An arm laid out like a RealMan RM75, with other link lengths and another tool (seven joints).
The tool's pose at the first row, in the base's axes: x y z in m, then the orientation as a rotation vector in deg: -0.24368, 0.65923, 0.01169, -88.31, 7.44, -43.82
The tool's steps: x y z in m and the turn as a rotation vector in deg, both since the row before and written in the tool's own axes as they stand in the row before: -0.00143, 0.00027, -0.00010, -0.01, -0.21, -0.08; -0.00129, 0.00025, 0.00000, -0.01, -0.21, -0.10; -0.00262, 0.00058, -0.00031, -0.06, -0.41, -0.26; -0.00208, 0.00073, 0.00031, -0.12, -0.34, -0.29; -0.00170, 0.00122, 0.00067, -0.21, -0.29, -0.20; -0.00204, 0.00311, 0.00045, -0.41, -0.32, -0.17; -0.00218, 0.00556, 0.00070, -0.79, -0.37, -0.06; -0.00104, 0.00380, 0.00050, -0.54, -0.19, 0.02; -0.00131, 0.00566, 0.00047, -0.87, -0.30, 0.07; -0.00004, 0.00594, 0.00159, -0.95, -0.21, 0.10; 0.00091, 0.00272, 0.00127, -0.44, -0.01, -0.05; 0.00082, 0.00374, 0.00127, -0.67, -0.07, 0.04
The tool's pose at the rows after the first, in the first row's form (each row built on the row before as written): -0.24473, 0.65984, 0.01089, -88.41, 7.23, -43.72; -0.24563, 0.66046, 0.01016, -88.51, 7.00, -43.64; -0.24760, 0.66144, 0.00859, -88.76, 6.52, -43.53; -0.24878, 0.66264, 0.00713, -89.04, 6.09, -43.50; -0.24930, 0.66386, 0.00538, -89.38, 5.80, -43.44; -0.24950, 0.66474, 0.00174, -89.91, 5.59, -43.34; -0.24879, 0.66546, -0.00419, -90.80, 5.58, -43.14; -0.24797, 0.66570, -0.00807, -91.38, 5.67, -43.00; -0.24673, 0.66566, -0.01377, -92.30, 5.85, -42.75; -0.24388, 0.66584, -0.01921, -93.26, 6.15, -42.55; -0.24159, 0.66591, -0.02135, -93.69, 6.27, -42.60; -0.23903, 0.66578, -0.02447, -94.34, 6.51, -42.55
